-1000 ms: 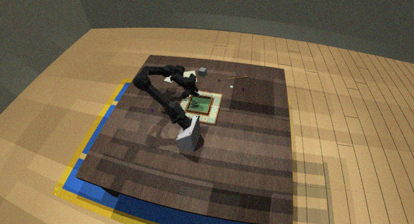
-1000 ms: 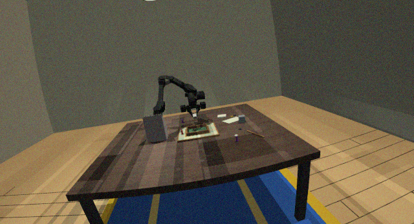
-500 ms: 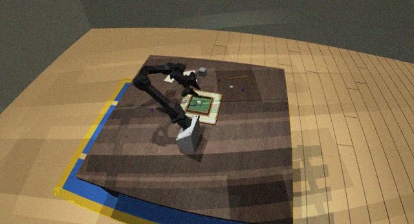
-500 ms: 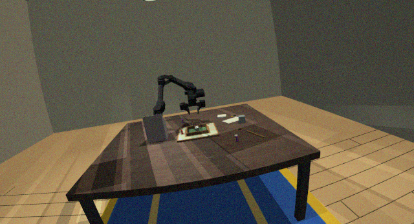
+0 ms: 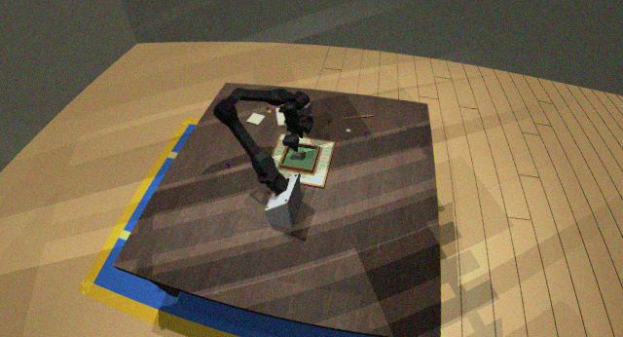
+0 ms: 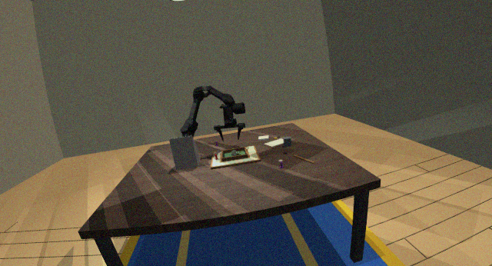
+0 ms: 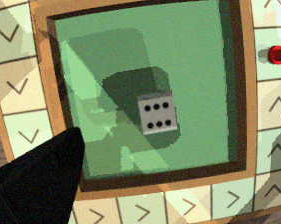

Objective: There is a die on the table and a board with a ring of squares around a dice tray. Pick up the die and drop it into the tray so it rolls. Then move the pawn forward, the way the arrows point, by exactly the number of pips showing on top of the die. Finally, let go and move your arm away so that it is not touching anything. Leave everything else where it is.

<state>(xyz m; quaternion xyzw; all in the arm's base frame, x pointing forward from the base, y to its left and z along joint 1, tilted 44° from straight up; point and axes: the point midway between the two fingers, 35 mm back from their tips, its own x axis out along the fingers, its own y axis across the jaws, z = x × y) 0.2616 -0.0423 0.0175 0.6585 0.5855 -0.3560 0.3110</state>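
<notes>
Now: gripper tip 10 cm past the red pawn, 1 cm to the left of it and 8 cm above it. Round my gripper tip: grey die (1 cm ahead, 1 cm to the left, 8 cm below); then grey cube (37 cm ahead, 3 cm to the left, 8 cm below); then green dice tray (1 cm ahead, 10 cm below).
</notes>
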